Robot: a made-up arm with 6 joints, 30 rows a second.
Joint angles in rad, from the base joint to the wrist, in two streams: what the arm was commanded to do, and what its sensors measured. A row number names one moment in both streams.
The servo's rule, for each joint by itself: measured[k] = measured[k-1] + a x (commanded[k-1-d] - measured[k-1]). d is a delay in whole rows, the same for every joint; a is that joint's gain. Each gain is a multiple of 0.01, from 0.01 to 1. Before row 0 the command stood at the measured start. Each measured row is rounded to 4 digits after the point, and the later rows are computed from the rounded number. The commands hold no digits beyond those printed.
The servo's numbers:
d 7
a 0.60 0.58 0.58 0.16 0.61 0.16
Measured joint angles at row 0: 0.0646 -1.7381 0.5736 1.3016 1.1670 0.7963
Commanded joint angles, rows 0 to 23: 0.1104 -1.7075 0.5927 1.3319 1.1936 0.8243; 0.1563 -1.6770 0.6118 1.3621 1.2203 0.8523; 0.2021 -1.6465 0.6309 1.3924 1.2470 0.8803; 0.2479 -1.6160 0.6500 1.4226 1.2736 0.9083; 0.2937 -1.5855 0.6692 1.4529 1.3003 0.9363; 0.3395 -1.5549 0.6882 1.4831 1.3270 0.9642; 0.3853 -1.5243 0.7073 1.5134 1.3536 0.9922; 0.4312 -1.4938 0.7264 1.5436 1.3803 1.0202; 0.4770 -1.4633 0.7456 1.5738 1.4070 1.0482; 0.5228 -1.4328 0.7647 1.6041 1.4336 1.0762; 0.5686 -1.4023 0.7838 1.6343 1.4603 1.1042; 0.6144 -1.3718 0.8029 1.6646 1.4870 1.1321; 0.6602 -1.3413 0.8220 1.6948 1.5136 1.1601; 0.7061 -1.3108 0.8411 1.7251 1.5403 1.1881; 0.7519 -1.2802 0.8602 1.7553 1.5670 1.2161; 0.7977 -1.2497 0.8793 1.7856 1.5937 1.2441; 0.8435 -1.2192 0.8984 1.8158 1.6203 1.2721; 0.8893 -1.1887 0.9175 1.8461 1.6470 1.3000; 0.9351 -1.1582 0.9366 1.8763 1.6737 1.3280; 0.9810 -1.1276 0.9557 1.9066 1.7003 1.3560; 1.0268 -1.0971 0.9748 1.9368 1.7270 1.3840; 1.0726 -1.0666 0.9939 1.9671 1.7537 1.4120; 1.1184 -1.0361 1.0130 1.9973 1.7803 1.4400; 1.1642 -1.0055 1.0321 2.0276 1.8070 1.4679
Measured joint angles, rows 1 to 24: 0.0646 -1.7381 0.5736 1.3016 1.1670 0.7963; 0.0646 -1.7381 0.5736 1.3016 1.1670 0.7963; 0.0646 -1.7381 0.5736 1.3016 1.1670 0.7963; 0.0646 -1.7381 0.5736 1.3016 1.1670 0.7963; 0.0646 -1.7381 0.5736 1.3016 1.1670 0.7963; 0.0646 -1.7381 0.5736 1.3016 1.1670 0.7963; 0.0646 -1.7381 0.5736 1.3016 1.1670 0.7963; 0.0921 -1.7204 0.5847 1.3064 1.1832 0.8008; 0.1306 -1.6952 0.6004 1.3153 1.2058 0.8090; 0.1735 -1.6670 0.6181 1.3276 1.2309 0.8204; 0.2181 -1.6374 0.6366 1.3428 1.2569 0.8345; 0.2635 -1.6073 0.6555 1.3604 1.2834 0.8508; 0.3091 -1.5769 0.6745 1.3800 1.3100 0.8689; 0.3548 -1.5464 0.6935 1.4013 1.3366 0.8886; 0.4006 -1.5159 0.7126 1.4241 1.3633 0.9097; 0.4464 -1.4854 0.7317 1.4481 1.3900 0.9319; 0.4922 -1.4549 0.7508 1.4731 1.4166 0.9550; 0.5380 -1.4244 0.7699 1.4989 1.4433 0.9789; 0.5838 -1.3939 0.7890 1.5254 1.4700 1.0034; 0.6296 -1.3634 0.8081 1.5525 1.4966 1.0285; 0.6755 -1.3329 0.8272 1.5801 1.5233 1.0540; 0.7213 -1.3023 0.8463 1.6081 1.5500 1.0799; 0.7671 -1.2718 0.8654 1.6365 1.5767 1.1062; 0.8129 -1.2413 0.8845 1.6652 1.6033 1.1327
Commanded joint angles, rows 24 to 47: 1.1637 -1.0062 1.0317 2.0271 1.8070 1.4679; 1.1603 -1.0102 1.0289 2.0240 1.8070 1.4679; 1.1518 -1.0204 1.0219 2.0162 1.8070 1.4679; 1.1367 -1.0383 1.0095 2.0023 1.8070 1.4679; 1.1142 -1.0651 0.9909 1.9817 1.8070 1.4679; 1.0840 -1.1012 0.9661 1.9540 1.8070 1.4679; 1.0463 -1.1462 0.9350 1.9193 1.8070 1.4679; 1.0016 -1.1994 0.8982 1.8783 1.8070 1.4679; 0.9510 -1.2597 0.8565 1.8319 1.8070 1.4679; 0.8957 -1.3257 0.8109 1.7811 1.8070 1.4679; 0.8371 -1.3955 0.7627 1.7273 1.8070 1.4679; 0.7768 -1.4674 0.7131 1.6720 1.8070 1.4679; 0.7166 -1.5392 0.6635 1.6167 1.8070 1.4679; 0.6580 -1.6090 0.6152 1.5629 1.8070 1.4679; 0.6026 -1.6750 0.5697 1.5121 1.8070 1.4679; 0.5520 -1.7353 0.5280 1.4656 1.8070 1.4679; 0.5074 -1.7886 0.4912 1.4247 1.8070 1.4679; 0.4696 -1.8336 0.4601 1.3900 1.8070 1.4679; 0.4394 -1.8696 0.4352 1.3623 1.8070 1.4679; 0.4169 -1.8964 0.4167 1.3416 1.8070 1.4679; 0.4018 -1.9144 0.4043 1.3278 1.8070 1.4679; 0.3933 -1.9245 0.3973 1.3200 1.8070 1.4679; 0.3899 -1.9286 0.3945 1.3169 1.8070 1.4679; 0.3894 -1.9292 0.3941 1.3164 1.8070 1.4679
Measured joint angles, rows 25 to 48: 0.8587 -1.2108 0.9036 1.6941 1.6300 1.1595; 0.9045 -1.1803 0.9227 1.7233 1.6567 1.1865; 0.9504 -1.1497 0.9418 1.7526 1.6833 1.2136; 0.9962 -1.1192 0.9609 1.7821 1.7100 1.2409; 1.0420 -1.0887 0.9800 1.8117 1.7367 1.2683; 1.0878 -1.0582 0.9991 1.8414 1.7633 1.2958; 1.1336 -1.0276 1.0182 1.8712 1.7900 1.3233; 1.1517 -1.0152 1.0260 1.8961 1.8004 1.3464; 1.1569 -1.0123 1.0277 1.9166 1.8044 1.3658; 1.1538 -1.0170 1.0243 1.9325 1.8060 1.3821; 1.1435 -1.0294 1.0157 1.9437 1.8066 1.3958; 1.1259 -1.0501 1.0013 1.9498 1.8068 1.4073; 1.1008 -1.0797 0.9809 1.9505 1.8069 1.4170; 1.0681 -1.1183 0.9543 1.9455 1.8070 1.4251; 1.0282 -1.1653 0.9218 1.9347 1.8070 1.4319; 0.9819 -1.2201 0.8839 1.9183 1.8070 1.4377; 0.9302 -1.2813 0.8416 1.8963 1.8070 1.4425; 0.8743 -1.3475 0.7958 1.8693 1.8070 1.4466; 0.8158 -1.4170 0.7478 1.8377 1.8070 1.4500; 0.7563 -1.4879 0.6989 1.8023 1.8070 1.4529; 0.6973 -1.5581 0.6504 1.7640 1.8070 1.4553; 0.6405 -1.6259 0.6036 1.7237 1.8070 1.4573; 0.5874 -1.6894 0.5598 1.6824 1.8070 1.4590; 0.5394 -1.7469 0.5200 1.6412 1.8070 1.4604
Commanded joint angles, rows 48 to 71: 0.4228 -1.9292 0.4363 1.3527 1.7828 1.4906; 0.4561 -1.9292 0.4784 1.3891 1.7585 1.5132; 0.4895 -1.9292 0.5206 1.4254 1.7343 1.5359; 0.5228 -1.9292 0.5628 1.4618 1.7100 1.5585; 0.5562 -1.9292 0.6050 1.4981 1.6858 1.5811; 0.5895 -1.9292 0.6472 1.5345 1.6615 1.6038; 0.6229 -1.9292 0.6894 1.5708 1.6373 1.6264; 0.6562 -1.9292 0.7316 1.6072 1.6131 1.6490; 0.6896 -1.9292 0.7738 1.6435 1.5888 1.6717; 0.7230 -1.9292 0.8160 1.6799 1.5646 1.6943; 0.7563 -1.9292 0.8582 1.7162 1.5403 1.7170; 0.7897 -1.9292 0.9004 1.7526 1.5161 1.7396; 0.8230 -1.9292 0.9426 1.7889 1.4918 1.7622; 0.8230 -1.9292 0.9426 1.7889 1.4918 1.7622; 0.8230 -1.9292 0.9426 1.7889 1.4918 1.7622; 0.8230 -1.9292 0.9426 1.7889 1.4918 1.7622; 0.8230 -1.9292 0.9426 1.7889 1.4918 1.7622; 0.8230 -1.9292 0.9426 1.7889 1.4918 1.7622; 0.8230 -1.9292 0.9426 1.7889 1.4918 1.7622; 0.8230 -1.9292 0.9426 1.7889 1.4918 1.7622; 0.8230 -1.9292 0.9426 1.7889 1.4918 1.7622; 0.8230 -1.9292 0.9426 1.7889 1.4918 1.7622; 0.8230 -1.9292 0.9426 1.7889 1.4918 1.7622; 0.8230 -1.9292 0.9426 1.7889 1.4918 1.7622
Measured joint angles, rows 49 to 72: 0.4975 -1.7972 0.4853 1.6010 1.8070 1.4616; 0.4626 -1.8392 0.4562 1.5628 1.8070 1.4626; 0.4352 -1.8724 0.4333 1.5274 1.8070 1.4634; 0.4152 -1.8968 0.4165 1.4955 1.8070 1.4641; 0.4021 -1.9129 0.4054 1.4674 1.8070 1.4647; 0.3948 -1.9220 0.3991 1.4433 1.8070 1.4652; 0.3916 -1.9262 0.3962 1.4230 1.8070 1.4656; 0.4103 -1.9279 0.4195 1.4118 1.7922 1.4696; 0.4378 -1.9287 0.4537 1.4082 1.7716 1.4766; 0.4688 -1.9290 0.4925 1.4110 1.7488 1.4861; 0.5012 -1.9291 0.5333 1.4191 1.7251 1.4977; 0.5342 -1.9292 0.5749 1.4317 1.7011 1.5110; 0.5674 -1.9292 0.6168 1.4481 1.6769 1.5258; 0.6007 -1.9292 0.6589 1.4677 1.6527 1.5419; 0.6340 -1.9292 0.7011 1.4900 1.6285 1.5590; 0.6674 -1.9292 0.7433 1.5146 1.6043 1.5770; 0.7008 -1.9292 0.7855 1.5410 1.5801 1.5958; 0.7341 -1.9292 0.8277 1.5690 1.5558 1.6152; 0.7675 -1.9292 0.8699 1.5984 1.5316 1.6351; 0.8008 -1.9292 0.9121 1.6289 1.5073 1.6554; 0.8141 -1.9292 0.9298 1.6545 1.4978 1.6725; 0.8194 -1.9292 0.9372 1.6760 1.4941 1.6869; 0.8216 -1.9292 0.9403 1.6941 1.4927 1.6989; 0.8224 -1.9292 0.9416 1.7093 1.4922 1.7090
